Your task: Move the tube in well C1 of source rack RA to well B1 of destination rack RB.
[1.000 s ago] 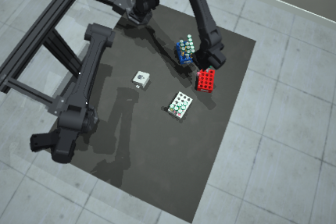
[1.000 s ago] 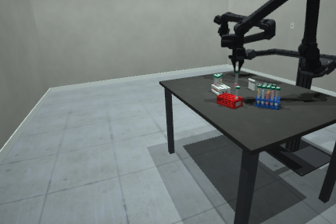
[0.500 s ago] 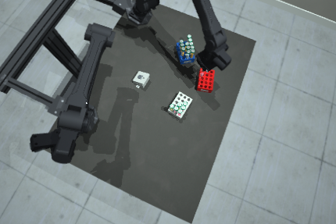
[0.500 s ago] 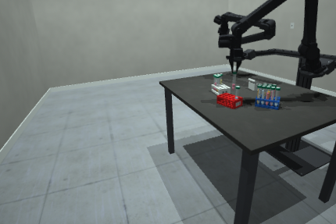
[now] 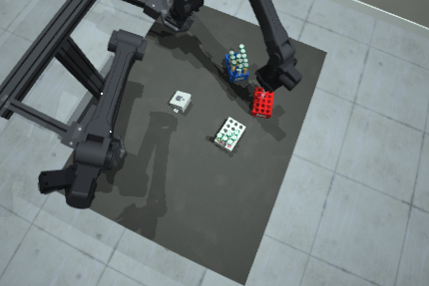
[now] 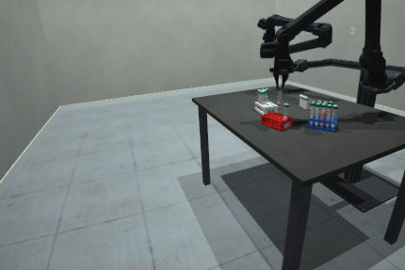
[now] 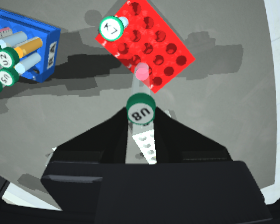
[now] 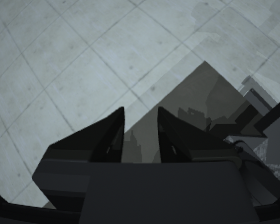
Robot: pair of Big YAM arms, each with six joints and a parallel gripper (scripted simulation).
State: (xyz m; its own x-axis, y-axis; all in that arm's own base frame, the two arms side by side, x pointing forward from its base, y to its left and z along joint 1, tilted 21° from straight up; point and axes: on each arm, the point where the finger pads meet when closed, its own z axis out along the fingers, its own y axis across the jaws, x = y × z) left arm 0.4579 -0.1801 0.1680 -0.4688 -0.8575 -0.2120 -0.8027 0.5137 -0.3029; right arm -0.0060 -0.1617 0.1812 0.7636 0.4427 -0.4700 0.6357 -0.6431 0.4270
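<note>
The tube lies 60 mm below my left hand. Round my left hand: white rack RB: 190 mm to the right, 170 mm below, 70 mm behind; red rack: 170 mm below, 20 mm ahead, 10 mm to the left; white button box: 340 mm behind, 150 mm below, 130 mm to the right.
</note>
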